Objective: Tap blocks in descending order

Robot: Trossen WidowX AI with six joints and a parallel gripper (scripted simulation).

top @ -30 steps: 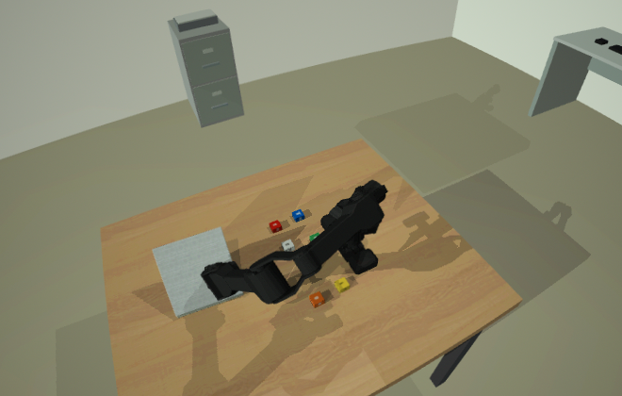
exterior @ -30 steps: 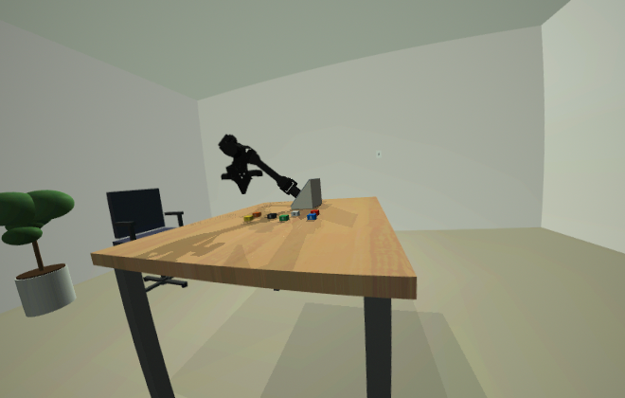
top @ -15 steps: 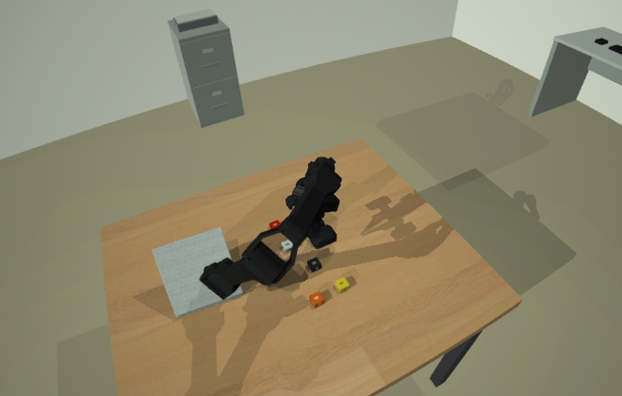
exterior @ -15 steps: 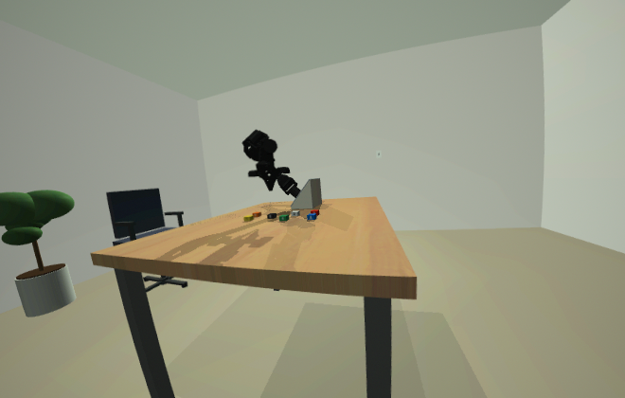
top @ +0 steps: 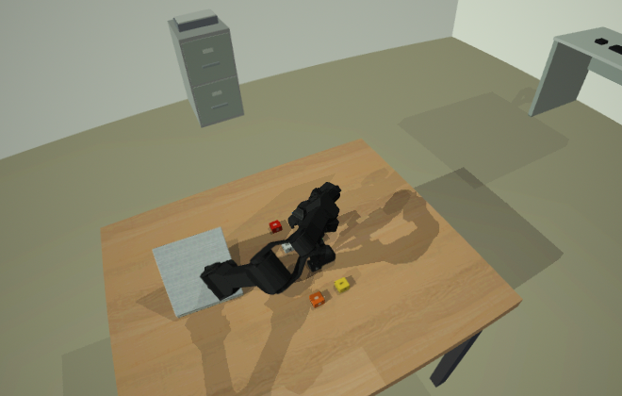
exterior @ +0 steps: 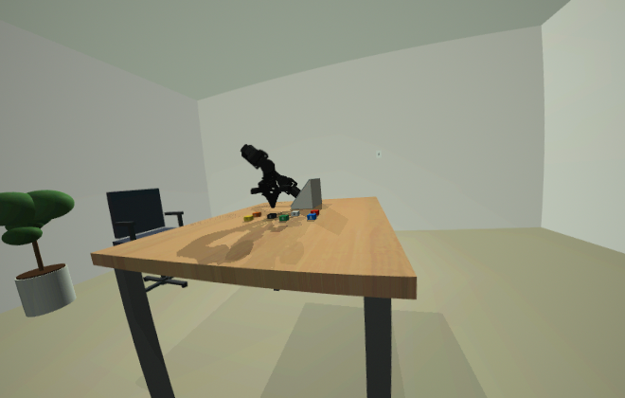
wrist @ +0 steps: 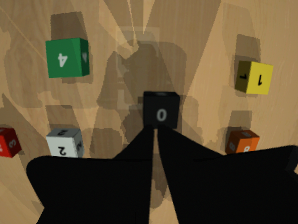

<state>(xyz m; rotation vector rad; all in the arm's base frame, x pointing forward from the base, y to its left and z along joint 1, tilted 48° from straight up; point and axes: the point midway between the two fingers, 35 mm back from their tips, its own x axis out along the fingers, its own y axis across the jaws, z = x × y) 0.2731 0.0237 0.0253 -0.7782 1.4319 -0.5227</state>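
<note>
My gripper tip is 40 mm above the black block and 10 mm to the left of it. Also, from my gripper tip: yellow block 100 mm to the right, 60 mm ahead, 40 mm below; white block 90 mm to the left, 50 mm behind, 40 mm below; green block 80 mm to the left, 40 mm below, 40 mm ahead.
</note>
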